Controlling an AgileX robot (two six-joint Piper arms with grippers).
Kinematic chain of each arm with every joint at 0, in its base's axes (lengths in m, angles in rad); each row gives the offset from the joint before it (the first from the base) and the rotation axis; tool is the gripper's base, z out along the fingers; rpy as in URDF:
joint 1: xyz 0 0 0.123 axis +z
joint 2: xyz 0 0 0 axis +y
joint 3: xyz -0.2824 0 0.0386 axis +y
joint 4: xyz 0.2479 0 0.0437 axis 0.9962 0 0.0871
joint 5: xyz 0 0 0 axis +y
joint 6: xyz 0.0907 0 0.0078 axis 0.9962 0 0.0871
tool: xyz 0 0 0 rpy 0 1.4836 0
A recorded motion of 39 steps. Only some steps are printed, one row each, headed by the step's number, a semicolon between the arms.
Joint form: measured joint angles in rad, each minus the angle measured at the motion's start. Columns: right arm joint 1, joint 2, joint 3, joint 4, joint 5, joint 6; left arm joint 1, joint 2, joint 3, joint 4, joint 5, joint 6.
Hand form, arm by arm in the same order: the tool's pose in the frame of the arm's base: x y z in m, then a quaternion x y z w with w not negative. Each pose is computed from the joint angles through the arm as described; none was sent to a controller.
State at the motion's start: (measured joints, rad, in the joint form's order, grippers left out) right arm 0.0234 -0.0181 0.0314 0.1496 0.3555 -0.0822; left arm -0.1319 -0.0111 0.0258 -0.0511 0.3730 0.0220
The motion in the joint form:
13: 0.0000 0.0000 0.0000 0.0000 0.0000 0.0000; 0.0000 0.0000 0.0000 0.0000 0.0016 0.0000
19: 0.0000 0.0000 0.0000 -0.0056 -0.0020 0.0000; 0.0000 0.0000 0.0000 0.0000 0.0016 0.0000
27: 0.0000 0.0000 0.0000 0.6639 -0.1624 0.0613; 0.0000 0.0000 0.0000 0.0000 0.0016 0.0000
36: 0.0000 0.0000 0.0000 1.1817 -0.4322 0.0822; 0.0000 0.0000 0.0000 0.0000 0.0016 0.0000
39: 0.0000 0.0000 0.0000 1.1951 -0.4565 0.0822; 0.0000 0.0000 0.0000 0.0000 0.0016 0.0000
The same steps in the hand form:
13: 0.0527 0.0060 0.1718 -0.00175 0.79813 0.04525 0.60079; 0.0519 -0.0086 0.1713 0.04833 0.80386 -0.05413 0.59038
19: 0.0527 0.0058 0.1720 -0.00318 0.79762 0.04283 0.60164; 0.0519 -0.0086 0.1713 0.04833 0.80386 -0.05413 0.59038
27: 0.0551 0.0141 0.1914 0.22475 0.69209 0.31526 0.60918; 0.0519 -0.0086 0.1713 0.04833 0.80386 -0.05413 0.59038
36: 0.0560 -0.0053 0.2052 0.43127 0.51782 0.44303 0.59127; 0.0519 -0.0086 0.1713 0.04833 0.80386 -0.05413 0.59038
39: 0.0558 -0.0075 0.2056 0.44041 0.50797 0.44139 0.59429; 0.0519 -0.0086 0.1713 0.04833 0.80386 -0.05413 0.59038

